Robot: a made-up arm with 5 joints.
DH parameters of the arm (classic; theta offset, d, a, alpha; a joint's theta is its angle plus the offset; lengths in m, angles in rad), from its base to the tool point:
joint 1: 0 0.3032 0 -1.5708
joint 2: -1.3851 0 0.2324 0
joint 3: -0.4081 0 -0.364 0
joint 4: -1.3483 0 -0.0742 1.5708
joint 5: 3.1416 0.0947 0 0
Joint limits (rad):
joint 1: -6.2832..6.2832
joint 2: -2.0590..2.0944
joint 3: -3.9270..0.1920
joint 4: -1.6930..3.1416
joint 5: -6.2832..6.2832
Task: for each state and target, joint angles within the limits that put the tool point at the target. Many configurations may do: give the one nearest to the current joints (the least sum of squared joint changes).
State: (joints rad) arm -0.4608 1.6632 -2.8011 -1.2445 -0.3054
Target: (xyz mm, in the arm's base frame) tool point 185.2 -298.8 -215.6
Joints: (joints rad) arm -1.0159 2.0944 -2.0240 -0.9131 -0.3054
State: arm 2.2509 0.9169 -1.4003 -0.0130 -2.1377
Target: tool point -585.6 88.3 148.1
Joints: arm 2.9919 0.8675 -1.4966 -0.0226 -2.1377
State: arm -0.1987 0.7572 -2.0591 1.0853 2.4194
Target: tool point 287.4 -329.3 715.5
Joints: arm -0.8532 -0.0157 -2.0027 1.4756 2.4194
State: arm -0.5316 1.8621 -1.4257 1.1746 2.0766
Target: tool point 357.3 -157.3 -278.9
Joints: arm -0.4147 2.0787 -2.3607 0.6449 2.0766
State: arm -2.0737 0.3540 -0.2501 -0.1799 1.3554
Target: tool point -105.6 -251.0 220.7
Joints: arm -1.9690 -0.3012 0.0100 -0.6457 1.3554
